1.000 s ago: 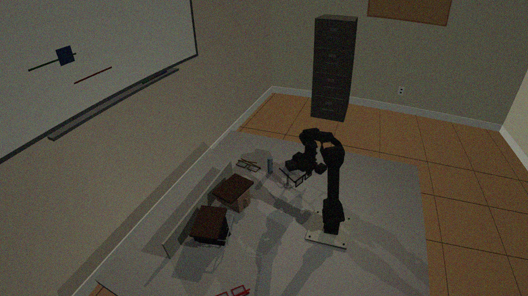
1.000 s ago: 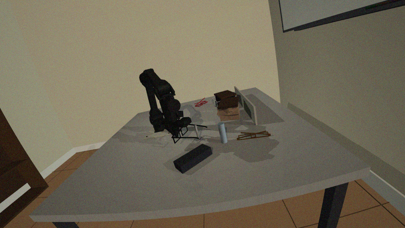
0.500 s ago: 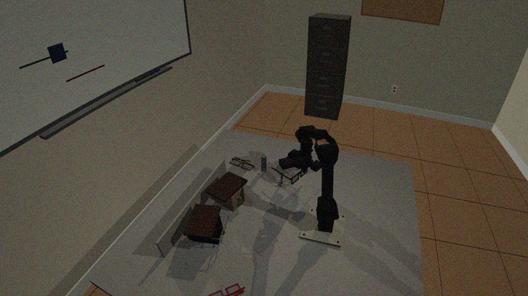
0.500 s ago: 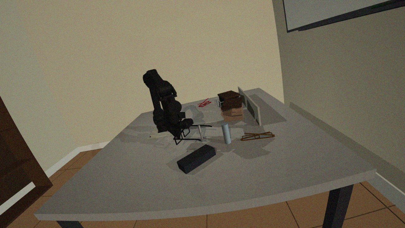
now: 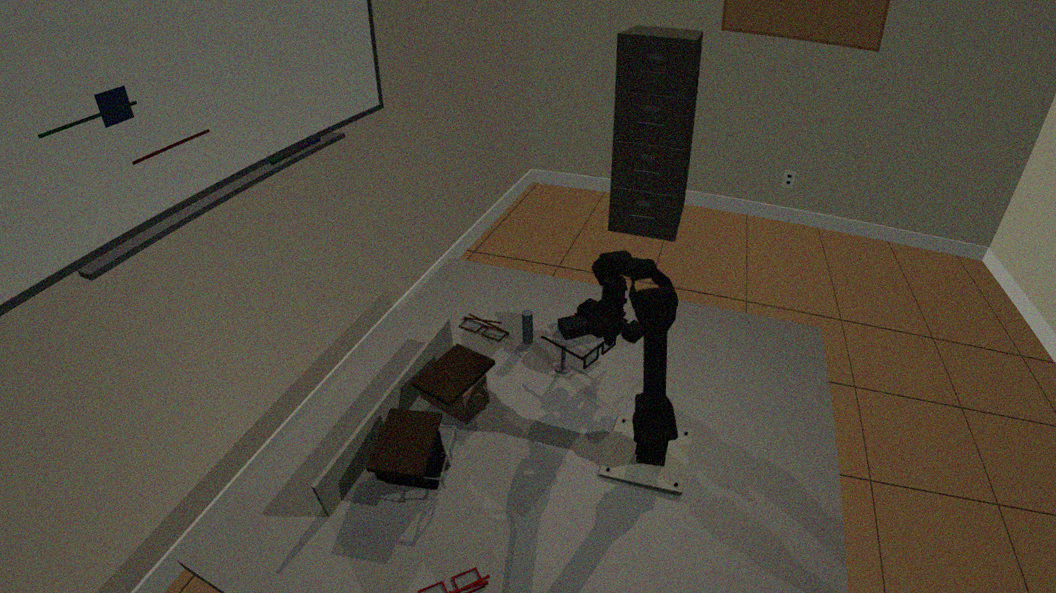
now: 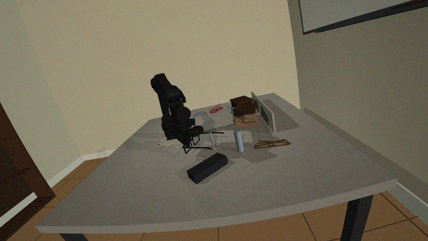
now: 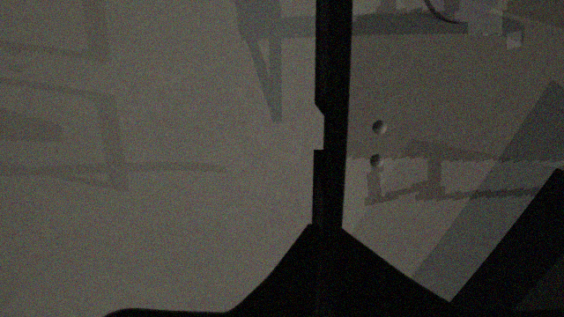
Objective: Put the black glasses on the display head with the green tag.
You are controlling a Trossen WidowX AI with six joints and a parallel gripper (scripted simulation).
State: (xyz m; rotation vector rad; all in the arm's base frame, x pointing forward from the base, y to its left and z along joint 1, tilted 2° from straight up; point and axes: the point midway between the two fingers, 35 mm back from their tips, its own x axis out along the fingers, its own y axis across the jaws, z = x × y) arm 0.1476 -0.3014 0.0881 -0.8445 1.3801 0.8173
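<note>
Now: the grey post 11 cm ahead of my gripper tip, 6 cm to the left of it and 3 cm below it. Round my gripper tip: panel (46 cm ahead, 35 cm to the left); pale blue cylinder (23 cm ahead, 3 cm to the right, 1 cm below); dark box (8 cm ahead, 13 cm to the right, 4 cm below).
</note>
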